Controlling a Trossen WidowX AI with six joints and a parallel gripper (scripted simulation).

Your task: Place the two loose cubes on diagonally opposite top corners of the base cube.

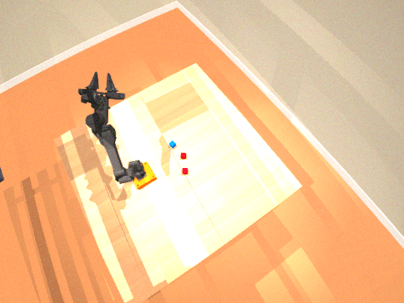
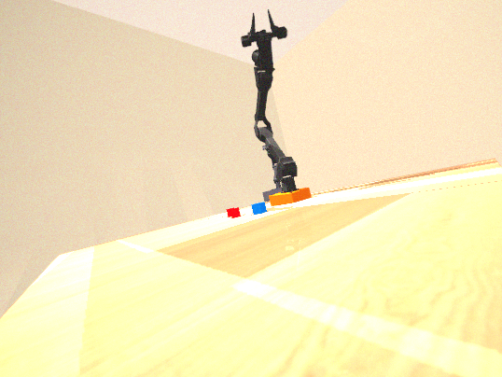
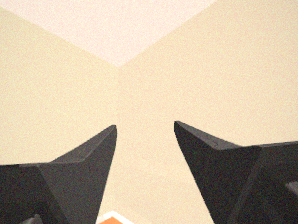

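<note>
Right now my gripper tip is 730 mm above the blue cube, 140 mm short of it and 100 mm to the left of it.
</note>
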